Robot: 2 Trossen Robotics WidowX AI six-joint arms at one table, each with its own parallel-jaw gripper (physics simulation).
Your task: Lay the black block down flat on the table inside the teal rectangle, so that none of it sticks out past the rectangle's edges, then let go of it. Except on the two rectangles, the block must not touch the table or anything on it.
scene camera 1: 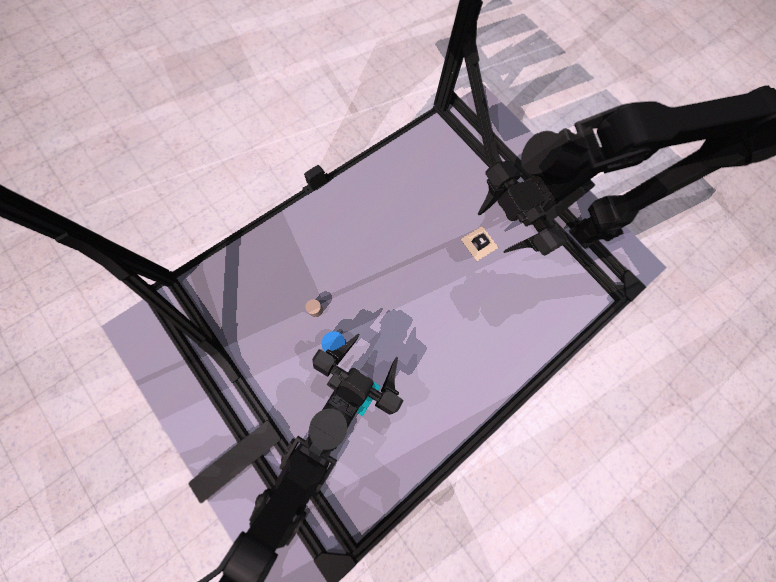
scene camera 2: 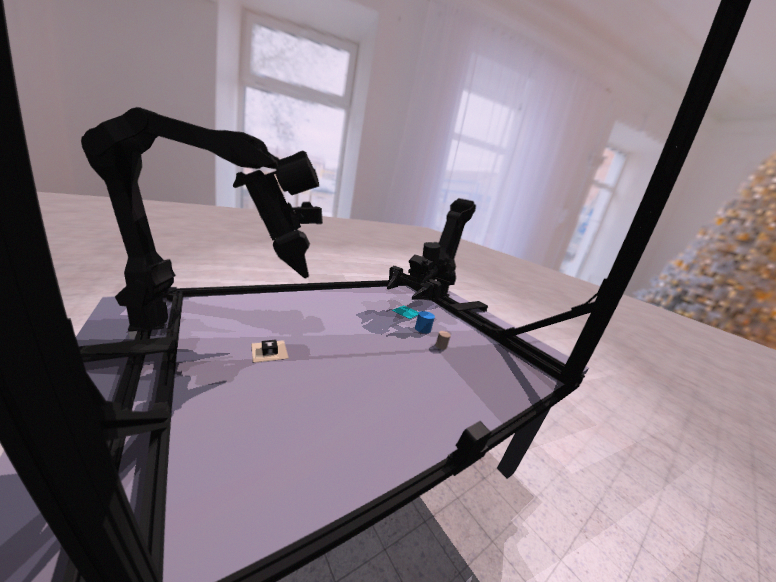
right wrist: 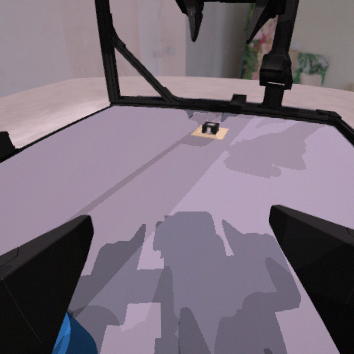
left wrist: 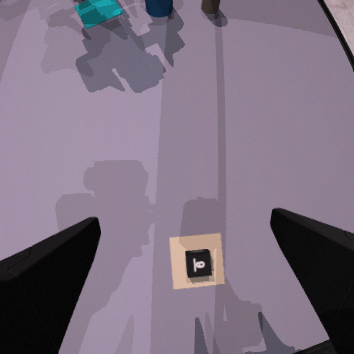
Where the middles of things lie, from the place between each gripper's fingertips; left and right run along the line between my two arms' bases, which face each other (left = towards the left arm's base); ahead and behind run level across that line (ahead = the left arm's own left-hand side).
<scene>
Now: the tan rectangle [left wrist: 212, 241] 10 mm behind my left hand, 70 mm to the left of it and 190 mm below it.
The tan rectangle is 39 cm to the left of my right hand, 10 cm below it and 4 cm behind it.
</scene>
